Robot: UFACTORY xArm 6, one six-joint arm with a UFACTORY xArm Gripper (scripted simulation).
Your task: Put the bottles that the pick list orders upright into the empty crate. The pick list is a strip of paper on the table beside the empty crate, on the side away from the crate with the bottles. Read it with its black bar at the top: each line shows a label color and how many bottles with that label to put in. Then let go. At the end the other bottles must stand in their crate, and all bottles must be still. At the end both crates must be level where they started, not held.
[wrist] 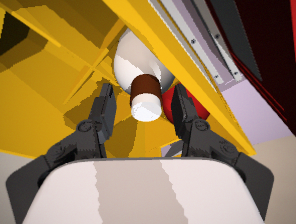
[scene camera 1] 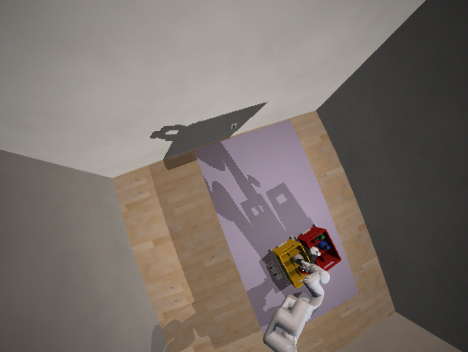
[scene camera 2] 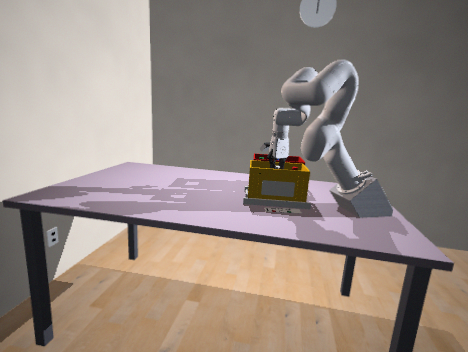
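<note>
A white bottle (wrist: 138, 71) and a yellow crate (wrist: 47, 73) are visible, as is my gripper (wrist: 143, 94).
</note>
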